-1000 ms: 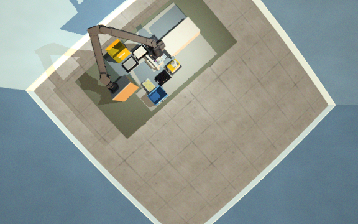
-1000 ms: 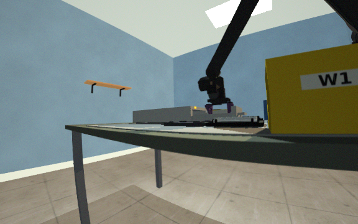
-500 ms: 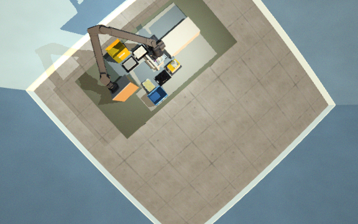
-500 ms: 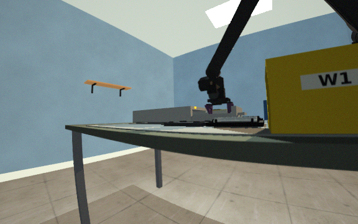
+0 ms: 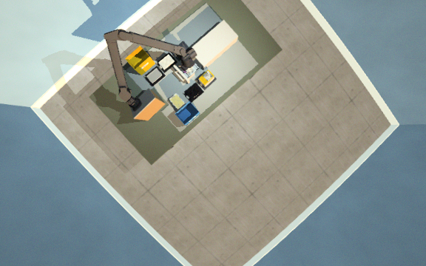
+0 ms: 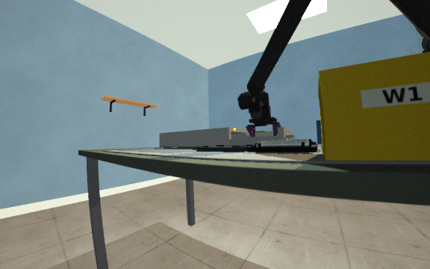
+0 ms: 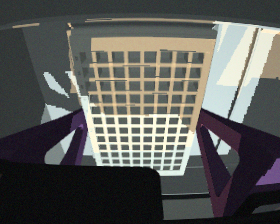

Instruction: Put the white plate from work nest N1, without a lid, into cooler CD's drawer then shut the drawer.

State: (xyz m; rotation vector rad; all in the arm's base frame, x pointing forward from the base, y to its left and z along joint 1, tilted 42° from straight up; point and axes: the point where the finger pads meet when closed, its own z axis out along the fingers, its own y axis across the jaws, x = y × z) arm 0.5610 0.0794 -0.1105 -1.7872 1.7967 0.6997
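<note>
The white plate is right at my hand. Round my hand: cooler CD: 180 mm ahead, 10 mm above; then cooler drawer: 40 mm ahead; then yellow tip box: 50 mm ahead, 200 mm to the right, 30 mm above.
</note>
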